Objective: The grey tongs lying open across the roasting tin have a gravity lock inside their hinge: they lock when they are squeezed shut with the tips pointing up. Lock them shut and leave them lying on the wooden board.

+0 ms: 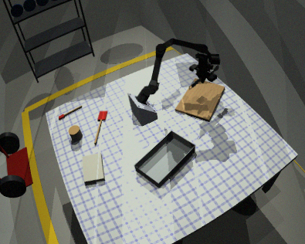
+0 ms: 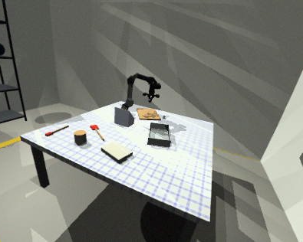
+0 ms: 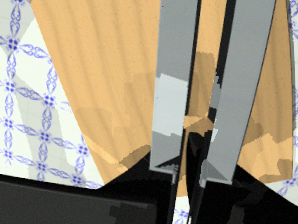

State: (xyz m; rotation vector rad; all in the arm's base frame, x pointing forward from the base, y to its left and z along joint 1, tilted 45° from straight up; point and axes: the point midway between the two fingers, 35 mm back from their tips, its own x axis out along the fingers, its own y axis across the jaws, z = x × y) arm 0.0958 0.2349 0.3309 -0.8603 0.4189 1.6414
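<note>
Right now the wooden board is 140 mm below my gripper tip, 20 mm behind it and 10 mm to the left of it. From my gripper tip the other things lie so: flat pale slab: 830 mm to the right, 180 mm ahead, 140 mm below; red spatula: 680 mm to the right, 150 mm behind, 140 mm below; roasting tin: 430 mm to the right, 320 mm ahead, 120 mm below.
</note>
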